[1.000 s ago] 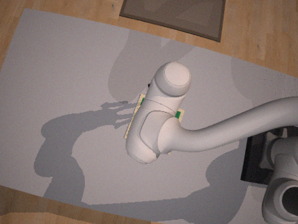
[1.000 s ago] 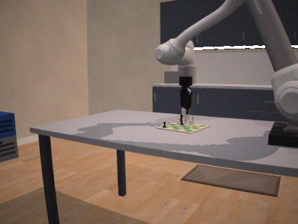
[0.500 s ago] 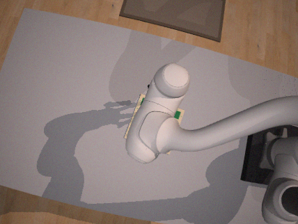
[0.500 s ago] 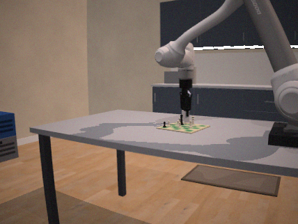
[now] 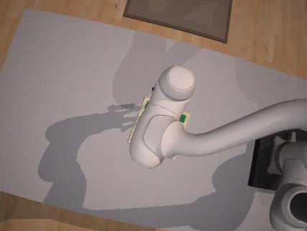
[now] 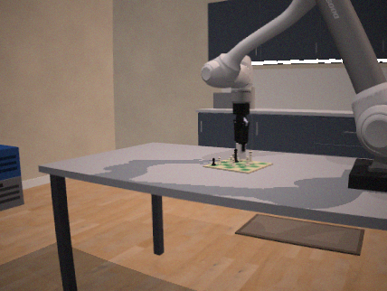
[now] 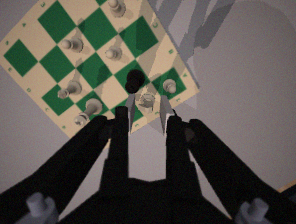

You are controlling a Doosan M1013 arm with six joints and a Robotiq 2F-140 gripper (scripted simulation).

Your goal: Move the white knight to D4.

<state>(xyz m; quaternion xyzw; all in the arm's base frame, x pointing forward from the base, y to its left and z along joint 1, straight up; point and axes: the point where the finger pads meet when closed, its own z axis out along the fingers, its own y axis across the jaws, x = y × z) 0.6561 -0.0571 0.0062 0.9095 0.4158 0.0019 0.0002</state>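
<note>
My gripper is now 3 cm above the white knight. Also, from my hand: black pawn (5 cm ahead, 15 cm to the left, 3 cm below); tall black piece (1 cm ahead, 4 cm to the left, 1 cm below); green-and-cream chessboard (3 cm behind, 8 cm to the left, 5 cm below).
</note>
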